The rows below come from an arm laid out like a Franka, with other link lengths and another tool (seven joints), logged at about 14 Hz.
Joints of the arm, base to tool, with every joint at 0 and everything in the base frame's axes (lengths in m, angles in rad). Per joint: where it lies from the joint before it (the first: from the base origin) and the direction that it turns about. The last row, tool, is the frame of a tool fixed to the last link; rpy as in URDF.
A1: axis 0 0 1 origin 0 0 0.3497
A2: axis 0 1 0 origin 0 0 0
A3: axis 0 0 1 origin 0 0 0.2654
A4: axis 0 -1 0 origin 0.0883 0 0
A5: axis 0 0 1 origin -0.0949 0 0.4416
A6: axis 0 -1 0 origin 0 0 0
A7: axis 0 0 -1 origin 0.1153 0 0
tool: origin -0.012 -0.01 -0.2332 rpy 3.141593 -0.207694 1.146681
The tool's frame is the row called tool.
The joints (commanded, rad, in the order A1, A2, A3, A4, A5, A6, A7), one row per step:
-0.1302 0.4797 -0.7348 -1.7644 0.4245 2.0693 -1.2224
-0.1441 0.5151 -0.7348 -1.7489 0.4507 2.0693 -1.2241
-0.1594 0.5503 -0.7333 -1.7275 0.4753 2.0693 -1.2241
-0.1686 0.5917 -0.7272 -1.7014 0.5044 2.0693 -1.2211
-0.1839 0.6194 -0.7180 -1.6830 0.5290 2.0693 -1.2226
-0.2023 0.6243 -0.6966 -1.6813 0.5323 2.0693 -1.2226
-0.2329 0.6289 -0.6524 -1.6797 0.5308 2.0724 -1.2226
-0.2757 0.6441 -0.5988 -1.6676 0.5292 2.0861 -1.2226
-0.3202 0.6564 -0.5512 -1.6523 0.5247 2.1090 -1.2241
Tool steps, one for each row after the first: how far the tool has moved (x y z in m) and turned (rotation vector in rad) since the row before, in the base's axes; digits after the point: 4 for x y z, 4 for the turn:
-0.0044 -0.0063 -0.0118 0.0062 0.0057 -0.0206
-0.0025 -0.0071 -0.0094 0.0023 0.0027 -0.0194
0.0039 -0.0018 -0.0121 0.0049 0.0022 -0.0128
0.0010 -0.0026 -0.0094 0.0080 -0.0038 -0.0122
0.0001 0.0025 -0.0074 0.0134 -0.0011 -0.0021
0.0038 0.0077 -0.0123 0.0219 -0.0025 0.0064
0.0049 0.0036 -0.0144 0.0139 -0.0066 0.0043
0.0040 -0.0033 -0.0085 -0.0011 -0.0147 0.0004

